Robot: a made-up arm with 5 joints.
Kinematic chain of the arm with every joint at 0, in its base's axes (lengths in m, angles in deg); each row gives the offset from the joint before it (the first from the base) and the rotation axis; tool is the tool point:
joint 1: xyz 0 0 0.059 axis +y
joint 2: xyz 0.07 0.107 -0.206 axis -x
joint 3: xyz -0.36 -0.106 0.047 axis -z
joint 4: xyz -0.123 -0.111 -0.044 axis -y
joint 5: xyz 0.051 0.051 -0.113 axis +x
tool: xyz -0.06 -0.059 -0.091
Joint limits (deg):
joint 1: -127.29..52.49
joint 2: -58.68..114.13
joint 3: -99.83..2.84
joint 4: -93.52..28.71
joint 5: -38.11..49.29
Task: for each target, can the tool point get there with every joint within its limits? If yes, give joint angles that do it. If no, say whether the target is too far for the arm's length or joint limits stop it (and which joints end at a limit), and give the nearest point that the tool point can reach.
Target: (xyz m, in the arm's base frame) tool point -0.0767 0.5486 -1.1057
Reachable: no: too far | nearest point -0.0462 0.1687 -0.6420 | short by 0.600 m
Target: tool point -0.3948 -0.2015 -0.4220
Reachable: yes | joints -1.57 -22.69 -43.10 -47.91 -3.42
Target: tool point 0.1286 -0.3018 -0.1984
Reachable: yes | joints -78.80 23.96 -74.73 -39.92 -10.01
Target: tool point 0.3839 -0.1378 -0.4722
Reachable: yes | joints -99.78 4.17 -11.17 -59.97 26.70
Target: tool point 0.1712 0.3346 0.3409
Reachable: no: joint limits stop it (at a limit: joint 1) | nearest point 0.0512 0.2836 0.3082 | short by 0.134 m
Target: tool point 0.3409 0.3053 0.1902
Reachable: no: joint limits stop it (at a limit: joint 1, joint 2, joint 3, joint 4) | nearest point 0.4156 0.1962 0.1728 | short by 0.133 m
